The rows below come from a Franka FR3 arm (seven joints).
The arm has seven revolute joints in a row. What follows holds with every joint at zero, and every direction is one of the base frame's.
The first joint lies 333 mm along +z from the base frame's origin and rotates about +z.
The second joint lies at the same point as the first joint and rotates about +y.
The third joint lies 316 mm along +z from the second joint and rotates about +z.
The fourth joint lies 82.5 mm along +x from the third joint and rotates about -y.
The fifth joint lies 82.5 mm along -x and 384 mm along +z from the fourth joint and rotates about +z.
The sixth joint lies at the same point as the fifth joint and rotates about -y.
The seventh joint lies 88 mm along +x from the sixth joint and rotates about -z.
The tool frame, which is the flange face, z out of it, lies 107 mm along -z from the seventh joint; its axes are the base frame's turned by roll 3.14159, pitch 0 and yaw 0 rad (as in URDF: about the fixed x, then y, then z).
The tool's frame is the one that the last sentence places.
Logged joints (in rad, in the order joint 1, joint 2, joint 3, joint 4, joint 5, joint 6, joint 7), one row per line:
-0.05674 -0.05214 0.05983 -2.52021 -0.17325 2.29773 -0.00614
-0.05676 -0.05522 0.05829 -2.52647 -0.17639 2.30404 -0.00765
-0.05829 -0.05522 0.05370 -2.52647 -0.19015 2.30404 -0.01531
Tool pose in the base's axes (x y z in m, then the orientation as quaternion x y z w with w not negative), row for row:
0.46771 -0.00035 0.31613 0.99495 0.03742 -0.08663 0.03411
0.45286 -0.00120 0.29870 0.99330 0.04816 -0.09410 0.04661
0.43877 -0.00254 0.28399 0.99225 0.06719 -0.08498 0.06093
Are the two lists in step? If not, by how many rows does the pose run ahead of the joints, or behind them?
The pose runs 2 rows behind the joints: the pose in row i belongs to the joints in row i - 2.
